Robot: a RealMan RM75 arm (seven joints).
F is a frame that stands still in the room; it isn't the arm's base.
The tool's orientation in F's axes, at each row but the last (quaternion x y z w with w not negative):
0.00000, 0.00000, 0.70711, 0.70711
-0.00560, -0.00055, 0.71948, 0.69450
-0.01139, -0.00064, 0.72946, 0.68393
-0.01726, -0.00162, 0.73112, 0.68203
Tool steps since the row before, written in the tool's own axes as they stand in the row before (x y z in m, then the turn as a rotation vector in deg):
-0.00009, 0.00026, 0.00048, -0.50, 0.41, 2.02
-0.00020, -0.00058, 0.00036, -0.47, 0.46, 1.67
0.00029, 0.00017, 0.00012, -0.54, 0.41, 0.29
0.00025, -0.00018, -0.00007, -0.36, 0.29, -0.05
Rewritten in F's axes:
-0.00026, -0.00009, 0.00048, -0.41, -0.50, 2.02
0.00058, -0.00018, 0.00037, -0.46, -0.47, 1.67
-0.00019, 0.00028, 0.00011, -0.38, -0.56, 0.29
0.00016, 0.00026, -0.00007, -0.26, -0.38, -0.05

